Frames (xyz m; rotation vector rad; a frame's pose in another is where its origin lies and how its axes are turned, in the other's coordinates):
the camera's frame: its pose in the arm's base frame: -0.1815 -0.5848 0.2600 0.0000 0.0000 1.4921
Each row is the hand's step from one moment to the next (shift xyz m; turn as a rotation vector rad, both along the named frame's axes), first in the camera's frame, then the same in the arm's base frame.
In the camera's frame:
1: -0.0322 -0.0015 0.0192 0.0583 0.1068 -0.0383
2: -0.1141 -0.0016 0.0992 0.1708 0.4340 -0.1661
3: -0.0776 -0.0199 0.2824 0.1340 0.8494 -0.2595
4: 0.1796 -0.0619 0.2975 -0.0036 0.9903 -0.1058
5: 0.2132 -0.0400 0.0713 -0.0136 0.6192 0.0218
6: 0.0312 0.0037 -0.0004 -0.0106 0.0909 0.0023
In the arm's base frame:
1: -0.0010 -0.0322 0.0192 -0.1019 0.0665 -0.0383
2: -0.0074 -0.1139 0.0992 -0.4192 0.2044 -0.1661
3: 0.0137 -0.0789 0.2824 -0.8362 0.2004 -0.2595
4: 0.0758 0.1742 0.2975 -0.9875 0.0743 -0.1058
5: 0.0566 0.2094 0.0713 -0.6184 0.0351 0.0218
6: -0.0012 0.0314 -0.0004 -0.0915 -0.0034 0.0023

